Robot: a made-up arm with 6 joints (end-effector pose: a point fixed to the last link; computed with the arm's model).
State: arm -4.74 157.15 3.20 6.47 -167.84 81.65
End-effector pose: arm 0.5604 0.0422 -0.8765 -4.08 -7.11 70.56
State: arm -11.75 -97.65 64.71 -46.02 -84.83 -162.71
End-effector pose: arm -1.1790 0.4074 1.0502 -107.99 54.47 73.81
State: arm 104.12 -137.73 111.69 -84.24 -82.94 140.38
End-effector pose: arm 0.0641 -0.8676 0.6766 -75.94 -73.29 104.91
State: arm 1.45 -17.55 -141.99 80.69 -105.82 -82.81
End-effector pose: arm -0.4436 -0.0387 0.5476 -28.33 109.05 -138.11
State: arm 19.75 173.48 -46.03 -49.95 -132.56 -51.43
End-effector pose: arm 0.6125 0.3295 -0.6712 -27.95 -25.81 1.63
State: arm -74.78 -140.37 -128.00 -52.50 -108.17 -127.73
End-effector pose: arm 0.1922 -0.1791 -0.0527 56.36 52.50 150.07
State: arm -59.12 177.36 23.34 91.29 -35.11 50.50
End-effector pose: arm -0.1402 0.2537 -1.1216 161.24 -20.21 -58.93
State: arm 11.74 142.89 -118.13 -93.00 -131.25 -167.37
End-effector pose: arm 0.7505 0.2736 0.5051 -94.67 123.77 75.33
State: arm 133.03 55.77 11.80 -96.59 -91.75 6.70
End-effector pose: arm -1.0705 0.9404 1.2221 -30.76 -106.61 83.81
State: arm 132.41 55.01 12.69 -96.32 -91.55 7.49
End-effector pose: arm -1.0574 0.9486 1.2296 -32.15 -105.91 84.17
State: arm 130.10 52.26 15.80 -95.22 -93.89 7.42
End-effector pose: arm -1.0032 0.9723 1.2559 -32.36 -105.92 84.83
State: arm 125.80 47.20 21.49 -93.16 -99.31 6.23
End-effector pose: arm -0.8978 1.0048 1.3016 -30.84 -106.77 85.77
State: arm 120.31 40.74 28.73 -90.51 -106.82 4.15
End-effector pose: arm -0.7592 1.0258 1.3545 -27.56 -108.10 86.78
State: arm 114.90 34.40 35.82 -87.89 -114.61 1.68
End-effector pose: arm -0.6221 1.0252 1.3995 -23.20 -109.42 87.48
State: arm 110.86 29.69 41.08 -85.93 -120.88 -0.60
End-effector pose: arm -0.5212 1.0113 1.4279 -18.91 -110.54 87.76
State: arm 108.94 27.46 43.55 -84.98 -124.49 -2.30
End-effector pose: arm -0.4733 1.0002 1.4397 -15.68 -111.38 87.71
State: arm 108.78 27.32 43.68 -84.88 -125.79 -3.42
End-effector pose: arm -0.4677 0.9984 1.4403 -13.64 -112.03 87.51
